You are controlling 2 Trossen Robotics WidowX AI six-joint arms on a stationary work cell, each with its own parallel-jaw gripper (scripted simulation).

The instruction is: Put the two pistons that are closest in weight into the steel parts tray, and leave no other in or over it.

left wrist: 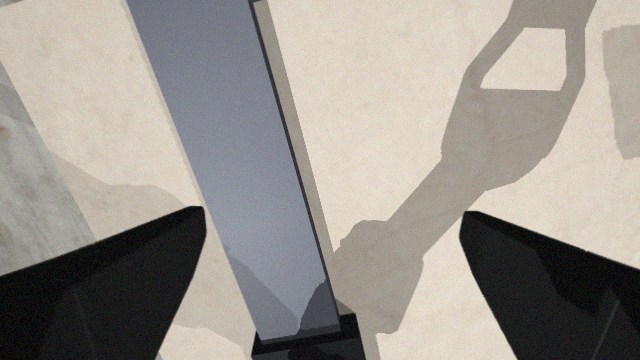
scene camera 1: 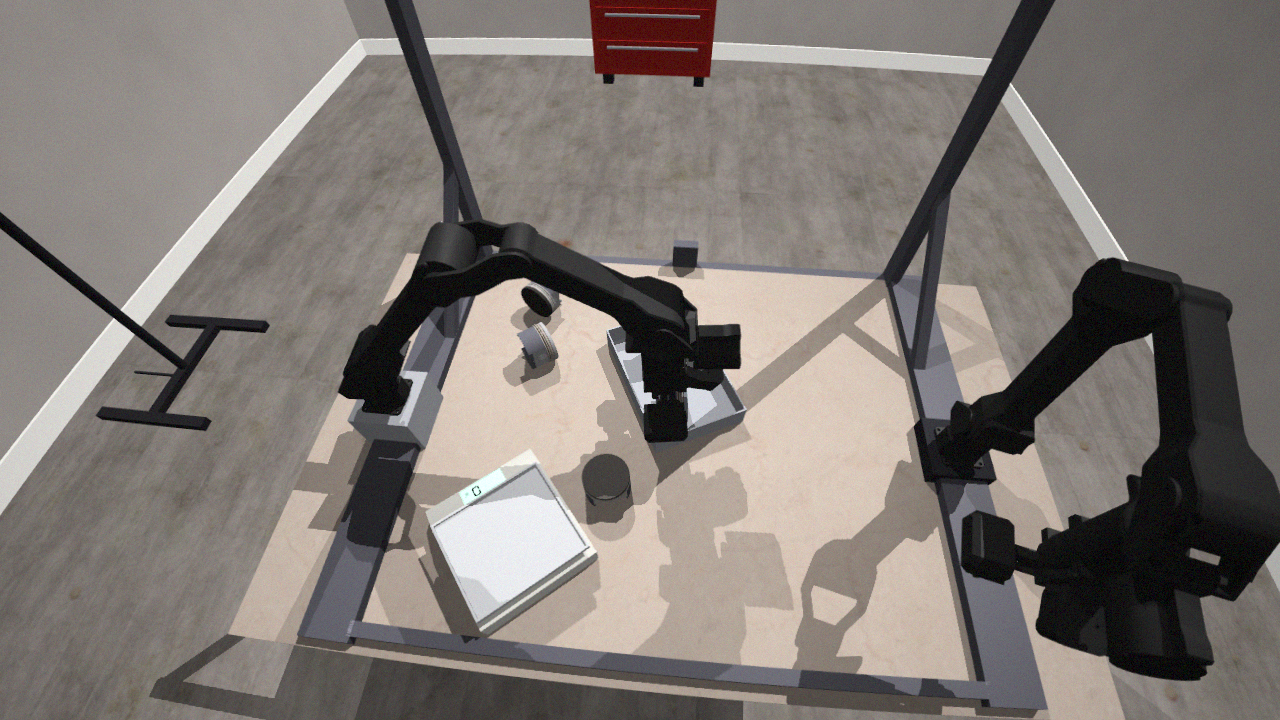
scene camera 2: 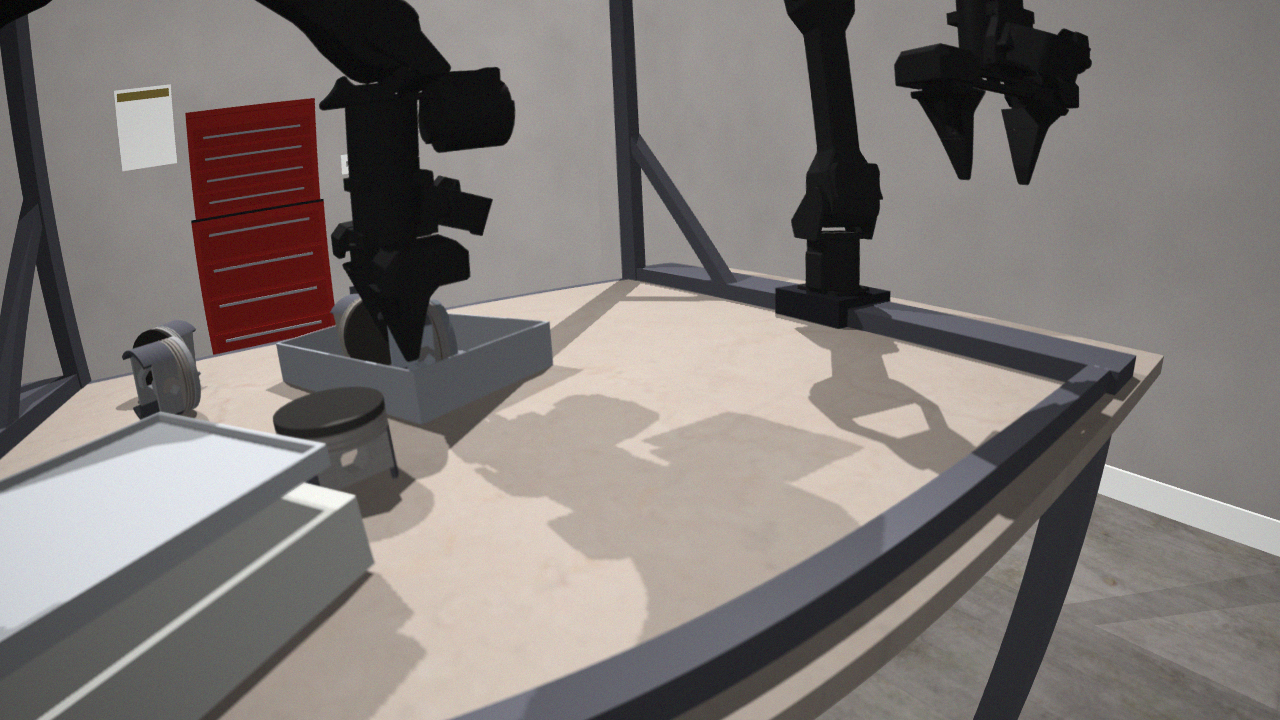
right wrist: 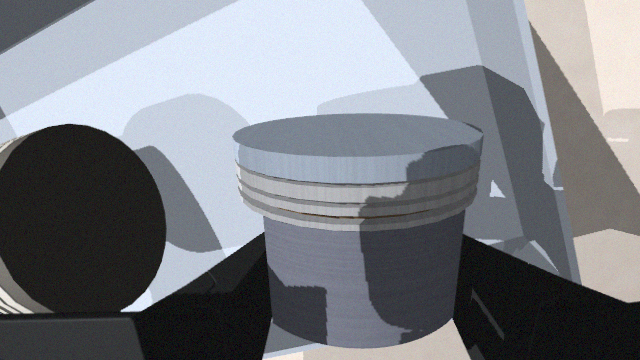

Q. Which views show my right gripper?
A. Scene camera 1, scene camera 2 and the right wrist view only.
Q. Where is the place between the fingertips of my right gripper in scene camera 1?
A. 663,401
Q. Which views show the scale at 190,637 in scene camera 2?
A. Scene camera 1 and scene camera 2 only.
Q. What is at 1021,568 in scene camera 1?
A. My left gripper.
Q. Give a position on a scale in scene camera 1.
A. At 484,484
